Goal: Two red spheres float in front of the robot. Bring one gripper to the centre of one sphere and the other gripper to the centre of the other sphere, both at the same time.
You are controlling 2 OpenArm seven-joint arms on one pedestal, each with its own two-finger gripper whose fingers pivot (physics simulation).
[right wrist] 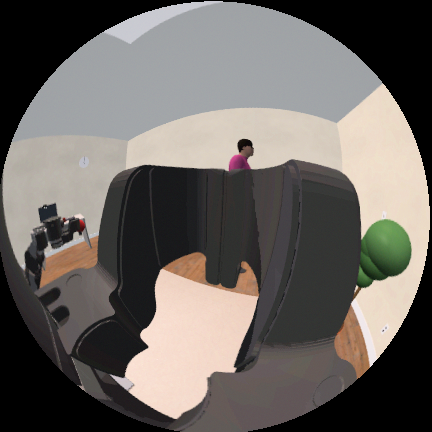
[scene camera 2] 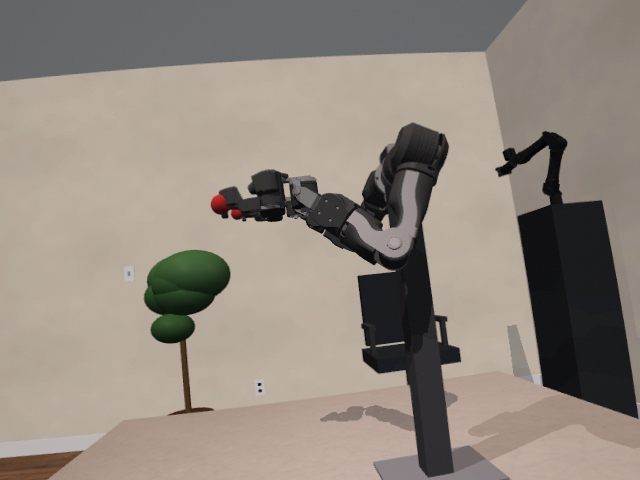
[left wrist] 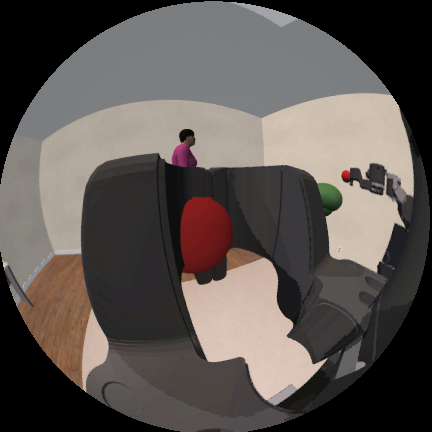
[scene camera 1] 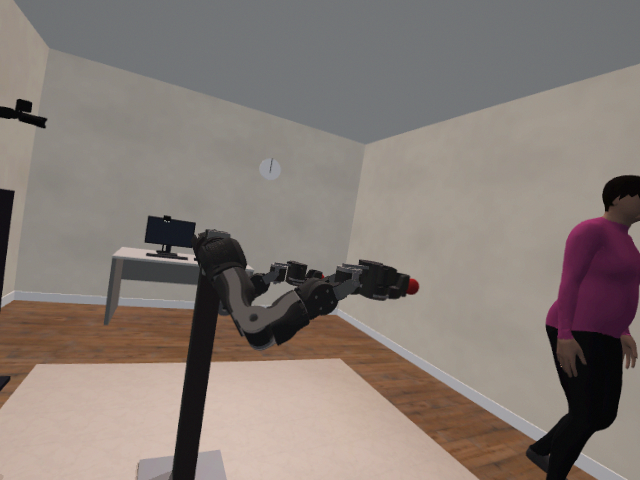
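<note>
One red sphere [scene camera 1: 322,277] [scene camera 2: 218,204] [left wrist: 207,235] [right wrist: 82,225] is at the fingertips of my left gripper [scene camera 1: 316,273] [scene camera 2: 230,201] [left wrist: 212,225]. In the left wrist view it bulges inside the closed fingers, cut off at its left side by one finger. The other red sphere [scene camera 1: 413,286] [scene camera 2: 236,213] [left wrist: 345,176] sticks out past the fingertips of my right gripper [scene camera 1: 403,285] [left wrist: 355,175] [right wrist: 223,225]. In the right wrist view that sphere does not show between the fingers; the closed tips hide that spot. Both grippers are shut and empty.
A person in a pink top [scene camera 1: 594,279] [left wrist: 184,155] [right wrist: 239,162] stands beyond the grippers. A desk [scene camera 1: 129,253] with a monitor [scene camera 1: 170,231] stands behind the pedestal [scene camera 1: 195,372] [scene camera 2: 431,403]. A green plant [scene camera 2: 188,279], a chair [scene camera 2: 381,310] and a dark cabinet [scene camera 2: 573,289] also show.
</note>
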